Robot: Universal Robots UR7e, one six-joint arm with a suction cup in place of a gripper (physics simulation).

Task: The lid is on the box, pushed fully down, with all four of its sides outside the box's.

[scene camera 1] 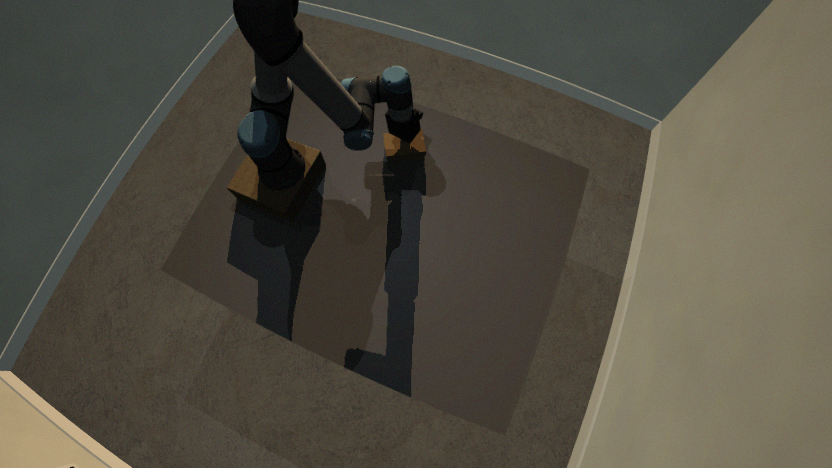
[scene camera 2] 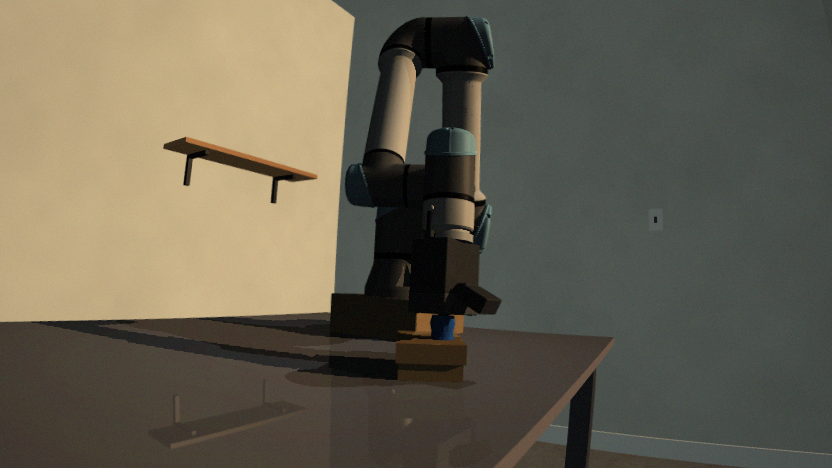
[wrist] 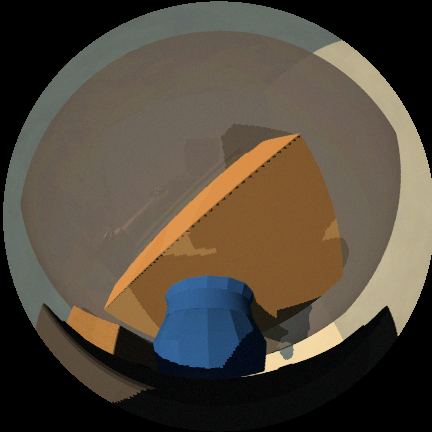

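Seen in the pictures: hand at its tool point: (scene camera 2: pixel 441 347) (wrist: pixel 209 280); arm's base at its link origin: (scene camera 1: pixel 282 169) (scene camera 2: pixel 396 296).
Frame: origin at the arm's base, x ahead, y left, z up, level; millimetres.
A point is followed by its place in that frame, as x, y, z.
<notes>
The lid (scene camera 1: pixel 405 146) @[333, 226, -37] (scene camera 2: pixel 431 353) @[381, 272, -49] (wrist: pixel 265 215) is a brown-orange wooden piece, level on top of the box. The box (scene camera 2: pixel 430 373) @[377, 270, -76] is of similar wood and stands on the table; a low band of its wall shows below the lid's lower edge in scene camera 2. There the lid reaches slightly past the box at the left and right. The far sides are hidden, and I cannot tell whether the lid is fully down. My gripper (scene camera 2: pixel 442 336) (wrist: pixel 209 292), a blue suction cup, is pressed on the lid's top and holds it. The arm hides the cup in scene camera 1.
The arm's wooden base block (scene camera 1: pixel 247 177) @[-101, -64, -2] (scene camera 2: pixel 369 317) @[84, -18, -44] stands on the table (scene camera 1: pixel 494 261) @[720, -33, -87] (scene camera 2: pixel 535 372) @[247, 380, -87] behind the box. The table's edge runs to the right of the box in scene camera 2. A wall shelf (scene camera 2: pixel 238 160) hangs at the left. Long arm shadows cross the table.
</notes>
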